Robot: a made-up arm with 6 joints. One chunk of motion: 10 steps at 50 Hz.
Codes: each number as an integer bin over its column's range. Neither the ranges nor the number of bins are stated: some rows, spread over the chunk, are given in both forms.
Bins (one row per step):
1: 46 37 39 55 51 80
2: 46 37 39 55 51 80
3: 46 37 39 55 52 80
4: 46 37 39 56 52 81
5: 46 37 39 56 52 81
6: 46 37 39 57 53 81
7: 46 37 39 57 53 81
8: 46 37 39 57 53 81
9: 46 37 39 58 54 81
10: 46 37 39 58 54 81
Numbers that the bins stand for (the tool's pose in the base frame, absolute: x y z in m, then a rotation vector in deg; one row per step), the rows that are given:
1: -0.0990 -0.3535 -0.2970 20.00 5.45 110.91
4: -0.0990 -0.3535 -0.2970 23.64 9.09 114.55
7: -0.0990 -0.3535 -0.2970 27.27 12.73 114.55
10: -0.0990 -0.3535 -0.2970 30.91 16.36 114.55
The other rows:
2: -0.0990 -0.3535 -0.2970 20.00 5.45 110.91
3: -0.0990 -0.3535 -0.2970 20.00 9.09 110.91
5: -0.0990 -0.3535 -0.2970 23.64 9.09 114.55
6: -0.0990 -0.3535 -0.2970 27.27 12.73 114.55
8: -0.0990 -0.3535 -0.2970 27.27 12.73 114.55
9: -0.0990 -0.3535 -0.2970 30.91 16.36 114.55

